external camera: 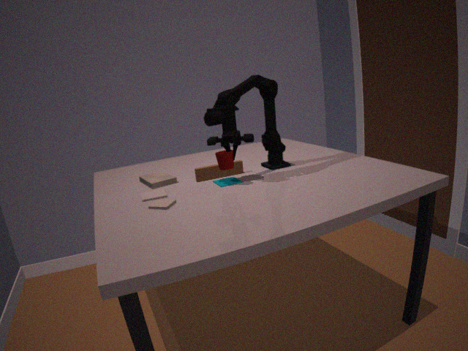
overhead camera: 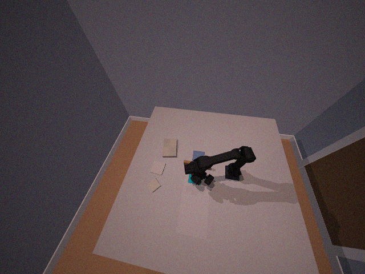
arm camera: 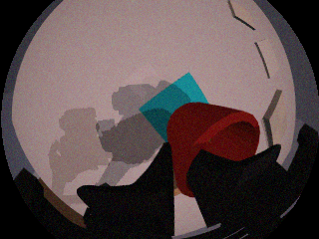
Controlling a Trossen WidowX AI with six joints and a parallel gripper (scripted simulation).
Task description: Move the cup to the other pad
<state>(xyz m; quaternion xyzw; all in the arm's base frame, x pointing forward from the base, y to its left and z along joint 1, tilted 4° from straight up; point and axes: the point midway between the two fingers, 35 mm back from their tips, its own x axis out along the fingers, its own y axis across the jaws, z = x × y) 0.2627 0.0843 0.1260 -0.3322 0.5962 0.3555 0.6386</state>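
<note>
My gripper tip is 10 cm above the teal pad, 3 cm short of it and 2 cm to the left of it. Also, from my gripper tip: wooden bar: 11 cm to the right, 7 cm below, 2 cm ahead; then pale blue pad: 20 cm to the right, 10 cm below, 1 cm ahead; then red cup: 3 cm ahead, 2 cm to the right.
</note>
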